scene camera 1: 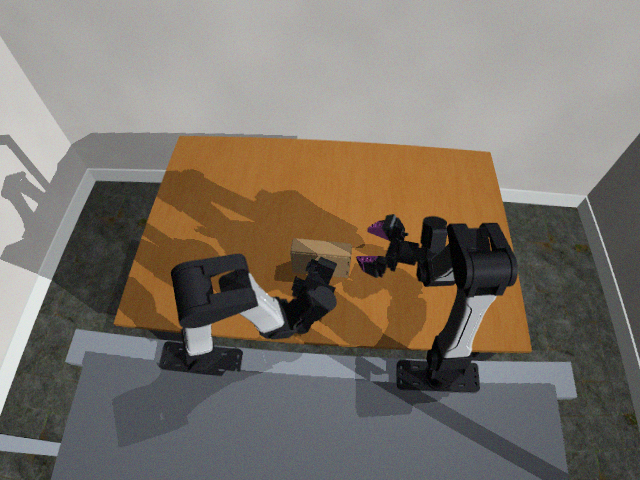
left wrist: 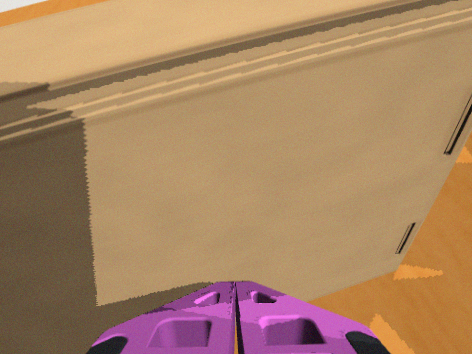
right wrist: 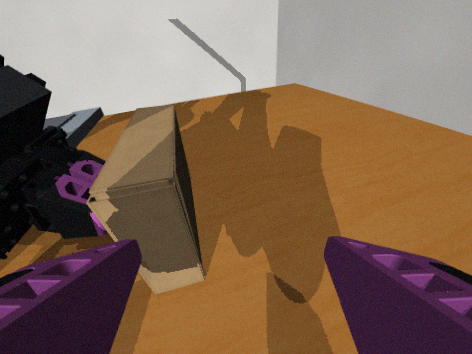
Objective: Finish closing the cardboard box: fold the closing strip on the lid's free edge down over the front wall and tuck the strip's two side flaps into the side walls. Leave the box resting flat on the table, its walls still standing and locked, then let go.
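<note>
The cardboard box (scene camera 1: 305, 248) (left wrist: 250, 175) (right wrist: 150, 220) stands upright on the table with its lid lying over the top. In the left wrist view, thin layered edges and a dark line run along the top of the front face, and two slits show near its right end. I cannot tell the closing strip or its side flaps apart from the walls. My left gripper (left wrist: 235, 295) (right wrist: 97, 225) is shut and empty, its tips low at the front face; contact is unclear. My right gripper (scene camera 1: 362, 243) (right wrist: 232, 247) is open and empty, beside the box's right end.
The wooden table (scene camera 1: 413, 180) (right wrist: 400, 200) carries the box near its middle. The left arm (scene camera 1: 268, 315) reaches in from the front and covers part of the front face in the scene view. The right arm (scene camera 1: 483, 268) stands at the right. Arm shadows fall across box and table.
</note>
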